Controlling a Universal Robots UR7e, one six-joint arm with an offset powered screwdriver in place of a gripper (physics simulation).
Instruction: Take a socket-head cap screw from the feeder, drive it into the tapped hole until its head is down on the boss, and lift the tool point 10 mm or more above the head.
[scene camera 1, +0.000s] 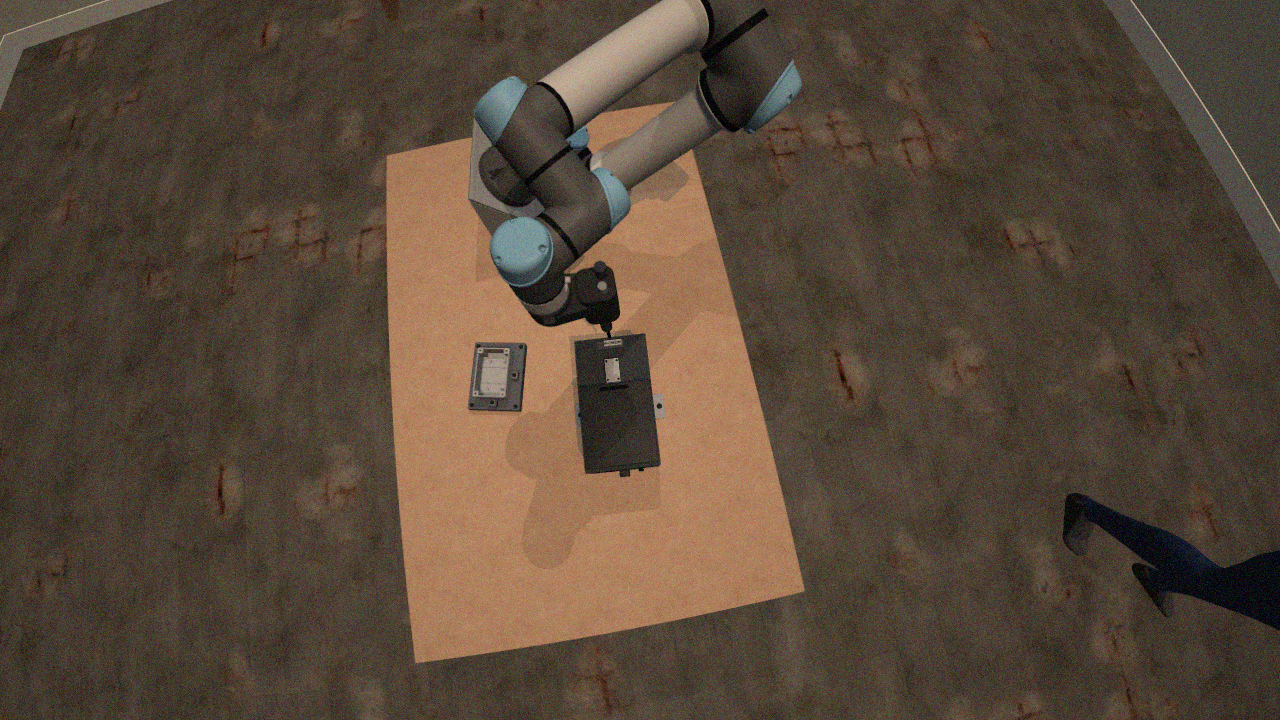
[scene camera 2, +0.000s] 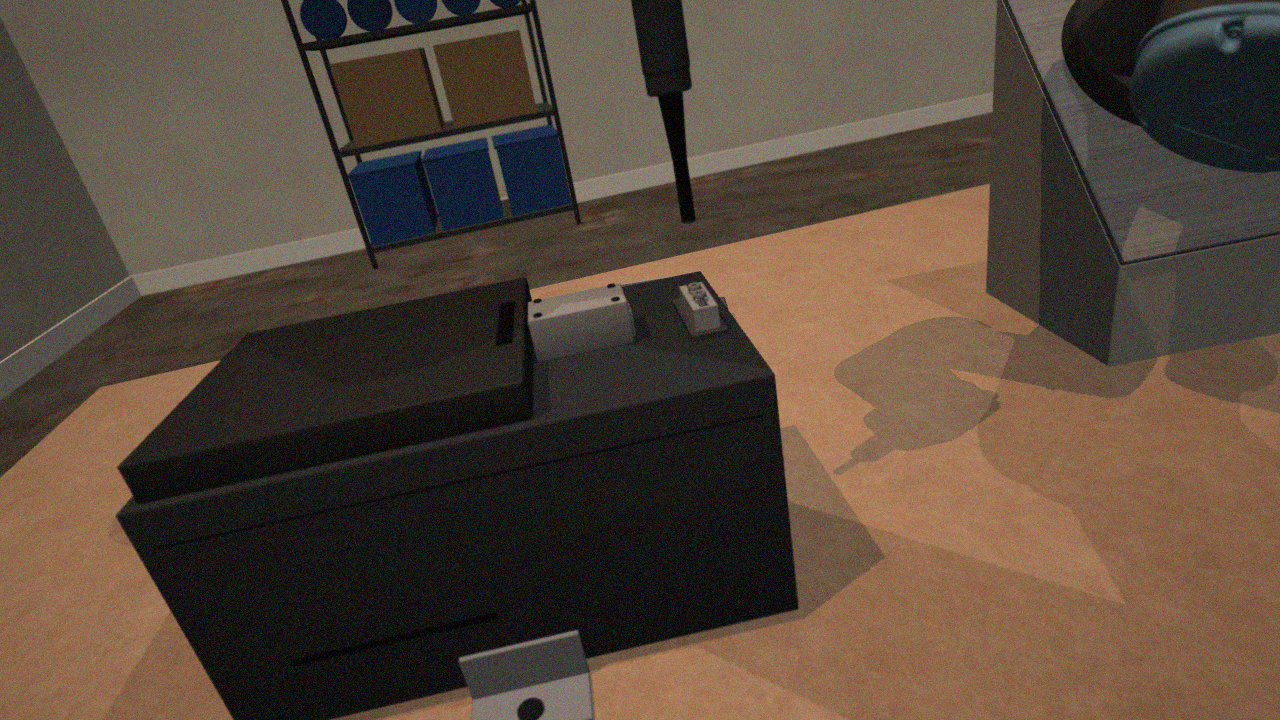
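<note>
The powered screwdriver's bit tip (scene camera 1: 609, 334) (scene camera 2: 687, 219) points down, high above the end of the black feeder (scene camera 1: 619, 429) (scene camera 2: 483, 537) where the small light pick-up block (scene camera 1: 612, 342) (scene camera 2: 700, 309) sits. No screw shows on the bit, so I take the tool as open and empty. In the scene camera 2 view there is a wide gap between tip and block. Small dark shapes show on top of the block, too blurred to tell apart. The dark workpiece plate (scene camera 1: 479, 402) with a light raised housing (scene camera 1: 494, 374) lies beside the feeder. Its tapped hole cannot be told from the dark spots.
A light block (scene camera 1: 612, 369) (scene camera 2: 581, 324) stands on the feeder. A bracket (scene camera 1: 658, 406) (scene camera 2: 530, 673) sits at the feeder's side. The grey robot pedestal (scene camera 1: 483, 170) (scene camera 2: 1190, 304) stands behind. A shelf rack (scene camera 2: 452, 136) is by the wall. A person's legs (scene camera 1: 1163, 550) show at right.
</note>
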